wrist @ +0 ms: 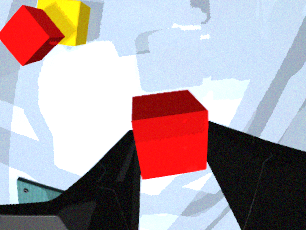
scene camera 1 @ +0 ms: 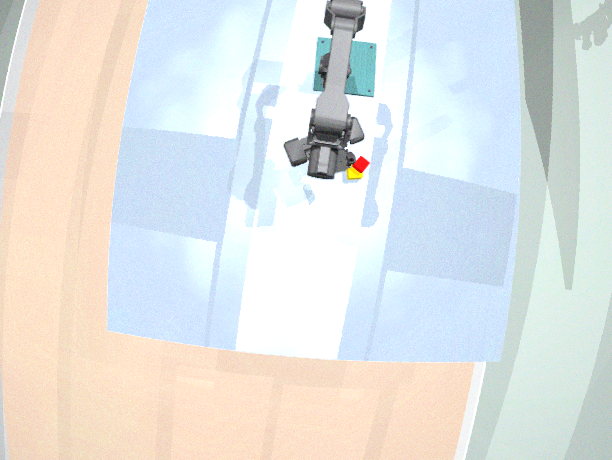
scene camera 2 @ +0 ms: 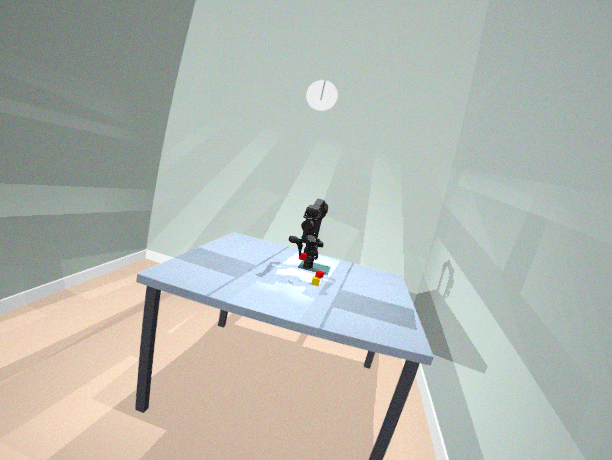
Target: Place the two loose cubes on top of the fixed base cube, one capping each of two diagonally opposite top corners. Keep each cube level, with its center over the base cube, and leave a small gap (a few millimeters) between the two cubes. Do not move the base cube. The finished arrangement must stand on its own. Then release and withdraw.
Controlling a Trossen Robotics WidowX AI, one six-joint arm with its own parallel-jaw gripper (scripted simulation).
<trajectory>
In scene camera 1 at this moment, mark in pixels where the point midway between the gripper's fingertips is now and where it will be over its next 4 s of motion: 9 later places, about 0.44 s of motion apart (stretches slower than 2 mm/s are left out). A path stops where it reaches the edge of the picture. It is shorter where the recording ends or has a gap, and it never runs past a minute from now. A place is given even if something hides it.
My gripper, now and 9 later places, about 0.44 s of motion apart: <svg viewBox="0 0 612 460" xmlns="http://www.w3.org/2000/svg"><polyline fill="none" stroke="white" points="321,148 331,156 343,164 354,169 354,172 353,172 352,174 352,174 352,173 354,172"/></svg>
</trajectory>
